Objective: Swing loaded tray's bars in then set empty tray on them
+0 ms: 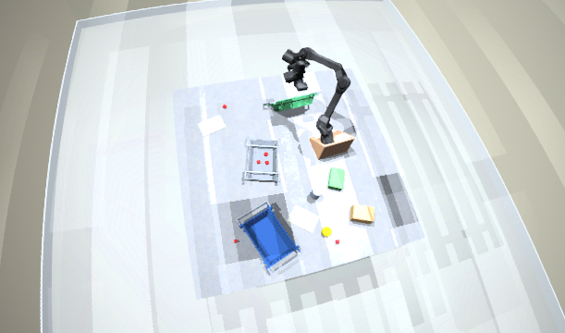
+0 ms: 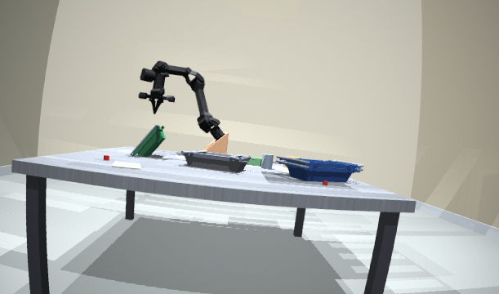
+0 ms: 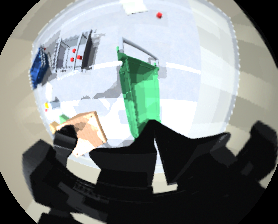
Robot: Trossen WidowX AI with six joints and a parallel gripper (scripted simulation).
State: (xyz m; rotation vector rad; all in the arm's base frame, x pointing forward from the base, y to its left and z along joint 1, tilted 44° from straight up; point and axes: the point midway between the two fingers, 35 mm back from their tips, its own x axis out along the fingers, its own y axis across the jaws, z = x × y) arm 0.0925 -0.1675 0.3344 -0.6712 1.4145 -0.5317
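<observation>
Right now my gripper tip is 1 cm to the left of the green tray and 14 cm above it. Round my gripper tip: grey cylinder: 3 cm ahead, 60 cm to the left, 18 cm below; tan block: 19 cm behind, 78 cm to the left, 19 cm below; green block: 12 cm behind, 54 cm to the left, 20 cm below.
</observation>
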